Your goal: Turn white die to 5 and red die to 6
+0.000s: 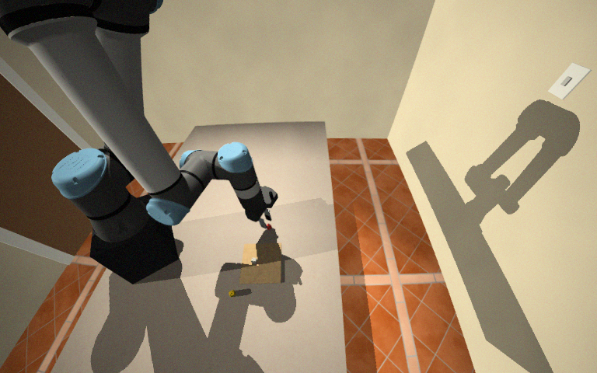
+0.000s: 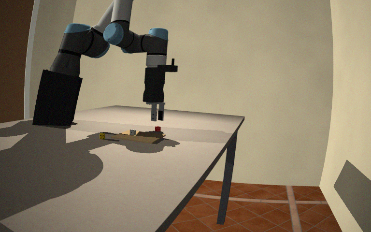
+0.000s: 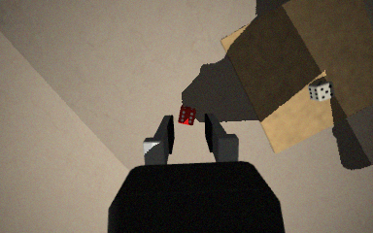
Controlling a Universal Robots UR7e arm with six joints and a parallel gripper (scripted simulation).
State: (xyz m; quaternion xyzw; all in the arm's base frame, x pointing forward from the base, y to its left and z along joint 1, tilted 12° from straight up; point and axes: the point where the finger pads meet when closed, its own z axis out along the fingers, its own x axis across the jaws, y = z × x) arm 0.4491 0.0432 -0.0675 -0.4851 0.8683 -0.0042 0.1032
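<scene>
My hand is 5 cm above the red die. From my hand the other things lie so: white die 13 cm to the right, 5 cm behind, 4 cm below; then yellow die 23 cm to the right, 12 cm behind, 5 cm below; then tan mat 13 cm to the right, 5 cm below, 3 cm behind.
</scene>
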